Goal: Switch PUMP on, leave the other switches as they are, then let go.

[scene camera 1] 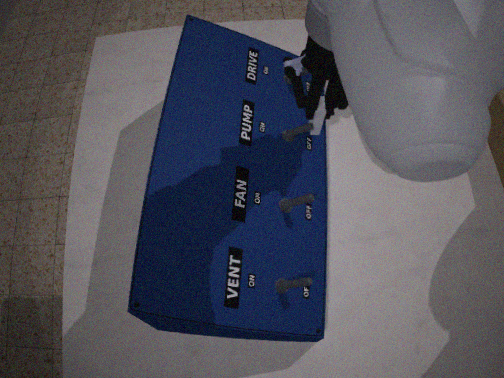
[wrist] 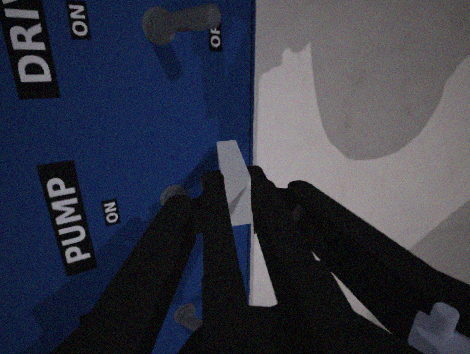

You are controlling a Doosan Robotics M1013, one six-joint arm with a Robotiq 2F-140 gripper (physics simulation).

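Places are measured from the arm's base along level axes (x left, y up, z ahead), in millimetres.
Where they show: gripper, between the fingertips: (scene camera 1: 314,126) (wrist: 227,158).
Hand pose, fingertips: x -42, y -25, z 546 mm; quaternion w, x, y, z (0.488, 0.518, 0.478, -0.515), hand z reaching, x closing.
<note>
After its pixels a point has its place.
The PUMP switch lever (scene camera 1: 297,132) @(x -12, y 4, z 579 mm) (wrist: 173,194) @(x -24, y -8, z 590 mm) points toward its OFF label; in the wrist view its outer part is hidden behind a finger. My gripper (scene camera 1: 318,124) @(x -42, y -25, z 546 mm) (wrist: 227,158) @(x -42, y -25, z 546 mm) is shut and empty, its pale fingertips at the OFF-side end of the PUMP lever, near the panel's edge. Whether they touch the lever I cannot tell. The PUMP label (scene camera 1: 246,123) @(x -21, y 16, z 657 mm) (wrist: 66,217) @(x -28, y 17, z 657 mm) is on the blue panel (scene camera 1: 200,75) @(x -90, y 53, z 727 mm) (wrist: 125,125) @(x -80, y -3, z 612 mm). The FAN lever (scene camera 1: 296,202) @(x 106, y 7, z 589 mm) (wrist: 187,316) @(x 96, y -6, z 598 mm) and VENT lever (scene camera 1: 294,284) @(x 225, y 9, z 598 mm) point to OFF. The DRIVE lever (wrist: 182,22) @(x -134, y 11, z 564 mm) also points to OFF; the gripper hides it in the scene view.
The panel box lies on a white table (scene camera 1: 380,240) @(x 131, y -108, z 432 mm) (wrist: 295,125) @(x -45, y -108, z 464 mm). The large grey arm (scene camera 1: 415,100) @(x 194, y 361, z 554 mm) hangs over the table to the right of the panel. The gripper's black linkage is above the DRIVE end. Dark shadows cross the panel around PUMP and FAN.
</note>
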